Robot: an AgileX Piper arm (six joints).
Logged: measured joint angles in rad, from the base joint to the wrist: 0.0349 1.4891 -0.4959 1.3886 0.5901 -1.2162; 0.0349 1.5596 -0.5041 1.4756 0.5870 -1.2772; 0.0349 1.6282 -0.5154 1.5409 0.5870 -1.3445; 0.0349 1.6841 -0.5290 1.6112 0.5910 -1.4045; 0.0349 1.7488 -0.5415 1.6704 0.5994 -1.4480; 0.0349 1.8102 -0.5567 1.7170 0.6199 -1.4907; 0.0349 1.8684 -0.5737 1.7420 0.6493 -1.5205; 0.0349 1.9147 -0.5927 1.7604 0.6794 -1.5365; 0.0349 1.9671 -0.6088 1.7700 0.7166 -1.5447; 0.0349 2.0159 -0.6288 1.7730 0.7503 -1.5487; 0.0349 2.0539 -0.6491 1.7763 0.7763 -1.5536
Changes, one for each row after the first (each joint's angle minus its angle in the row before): 0.0000 0.0705 -0.0082 0.0870 -0.0031 -0.0610; 0.0000 0.0686 -0.0113 0.0653 0.0000 -0.0673; 0.0000 0.0559 -0.0136 0.0703 0.0040 -0.0600; 0.0000 0.0647 -0.0125 0.0592 0.0084 -0.0435; 0.0000 0.0614 -0.0152 0.0466 0.0205 -0.0427; 0.0000 0.0582 -0.0170 0.0250 0.0294 -0.0298; 0.0000 0.0463 -0.0190 0.0184 0.0301 -0.0160; 0.0000 0.0524 -0.0161 0.0096 0.0372 -0.0082; 0.0000 0.0488 -0.0200 0.0030 0.0337 -0.0040; 0.0000 0.0380 -0.0203 0.0033 0.0260 -0.0049
